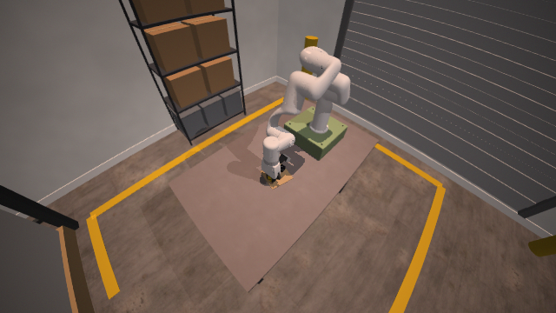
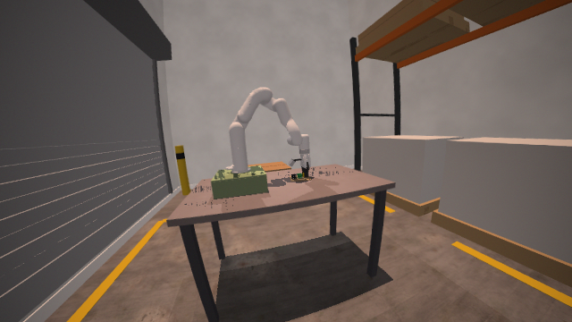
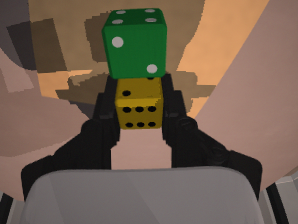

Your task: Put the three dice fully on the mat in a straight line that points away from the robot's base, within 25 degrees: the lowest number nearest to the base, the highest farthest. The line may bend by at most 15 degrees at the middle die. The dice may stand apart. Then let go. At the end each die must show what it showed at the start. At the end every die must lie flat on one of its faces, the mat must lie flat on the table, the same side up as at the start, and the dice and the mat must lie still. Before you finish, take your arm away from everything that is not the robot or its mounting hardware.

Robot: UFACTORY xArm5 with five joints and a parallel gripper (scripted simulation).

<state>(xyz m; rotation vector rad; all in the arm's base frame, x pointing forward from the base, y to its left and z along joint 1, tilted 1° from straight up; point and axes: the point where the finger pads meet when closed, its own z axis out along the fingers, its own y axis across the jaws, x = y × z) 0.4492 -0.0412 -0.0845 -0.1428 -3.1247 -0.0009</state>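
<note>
Right now the yellow die is 1 cm below my hand. The rest, counted from my hand: green die: 4 cm behind, 1 cm below; then orange mat: 4 cm behind, 2 cm below; then black die: 9 cm behind, 1 cm to the left, 1 cm below.
</note>
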